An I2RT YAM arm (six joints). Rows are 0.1 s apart.
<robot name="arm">
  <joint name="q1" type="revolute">
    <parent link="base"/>
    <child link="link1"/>
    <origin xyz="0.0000 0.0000 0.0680" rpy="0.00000 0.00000 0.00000"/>
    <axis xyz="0 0 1"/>
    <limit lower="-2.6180" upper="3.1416"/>
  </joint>
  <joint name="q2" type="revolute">
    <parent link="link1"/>
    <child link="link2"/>
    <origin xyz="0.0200 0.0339 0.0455" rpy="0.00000 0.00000 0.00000"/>
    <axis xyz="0 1 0"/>
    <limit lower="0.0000" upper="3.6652"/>
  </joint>
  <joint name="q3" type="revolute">
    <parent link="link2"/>
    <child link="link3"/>
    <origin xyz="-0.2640 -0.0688 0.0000" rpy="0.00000 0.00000 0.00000"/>
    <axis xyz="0 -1 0"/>
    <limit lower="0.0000" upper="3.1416"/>
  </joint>
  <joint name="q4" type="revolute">
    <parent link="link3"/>
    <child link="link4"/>
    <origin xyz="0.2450 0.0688 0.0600" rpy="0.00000 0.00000 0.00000"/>
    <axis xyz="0 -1 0"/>
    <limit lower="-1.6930" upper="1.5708"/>
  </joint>
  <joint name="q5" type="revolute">
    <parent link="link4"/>
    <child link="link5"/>
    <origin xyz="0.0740 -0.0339 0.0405" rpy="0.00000 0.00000 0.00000"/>
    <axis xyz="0 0 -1"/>
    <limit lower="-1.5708" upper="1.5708"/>
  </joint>
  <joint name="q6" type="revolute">
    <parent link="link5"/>
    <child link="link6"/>
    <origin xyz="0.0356 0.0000 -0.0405" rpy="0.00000 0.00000 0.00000"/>
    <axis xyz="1 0 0"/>
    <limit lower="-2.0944" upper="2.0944"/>
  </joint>
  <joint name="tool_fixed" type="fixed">
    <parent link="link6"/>
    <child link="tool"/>
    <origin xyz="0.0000 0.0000 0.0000" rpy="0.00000 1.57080 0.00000"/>
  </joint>
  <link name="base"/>
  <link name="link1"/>
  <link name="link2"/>
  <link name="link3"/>
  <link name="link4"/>
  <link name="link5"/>
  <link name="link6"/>
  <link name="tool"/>
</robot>
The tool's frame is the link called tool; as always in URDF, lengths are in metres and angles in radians.
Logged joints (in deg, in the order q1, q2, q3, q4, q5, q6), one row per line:
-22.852, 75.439, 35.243, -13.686, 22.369, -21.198
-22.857, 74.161, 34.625, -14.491, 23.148, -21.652
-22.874, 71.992, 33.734, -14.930, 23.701, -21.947
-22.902, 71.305, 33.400, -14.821, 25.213, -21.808
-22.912, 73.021, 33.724, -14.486, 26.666, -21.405
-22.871, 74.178, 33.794, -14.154, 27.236, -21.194
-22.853, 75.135, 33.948, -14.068, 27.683, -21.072
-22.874, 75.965, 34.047, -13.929, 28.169, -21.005
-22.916, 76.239, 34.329, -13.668, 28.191, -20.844
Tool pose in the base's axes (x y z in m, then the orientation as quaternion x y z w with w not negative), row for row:
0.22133, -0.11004, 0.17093, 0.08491, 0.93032, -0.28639, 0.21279
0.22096, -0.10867, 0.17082, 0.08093, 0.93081, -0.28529, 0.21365
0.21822, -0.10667, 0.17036, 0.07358, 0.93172, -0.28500, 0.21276
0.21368, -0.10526, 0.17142, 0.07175, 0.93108, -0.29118, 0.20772
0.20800, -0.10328, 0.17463, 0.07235, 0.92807, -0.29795, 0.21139
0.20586, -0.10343, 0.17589, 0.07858, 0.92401, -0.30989, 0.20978
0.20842, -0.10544, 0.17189, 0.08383, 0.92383, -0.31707, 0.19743
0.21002, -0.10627, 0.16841, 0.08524, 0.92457, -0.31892, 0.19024
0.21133, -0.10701, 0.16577, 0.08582, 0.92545, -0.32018, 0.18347
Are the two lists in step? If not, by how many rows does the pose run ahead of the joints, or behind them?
The pose runs 2 rows behind the joints: the pose in row i belongs to the joints in row i - 2.
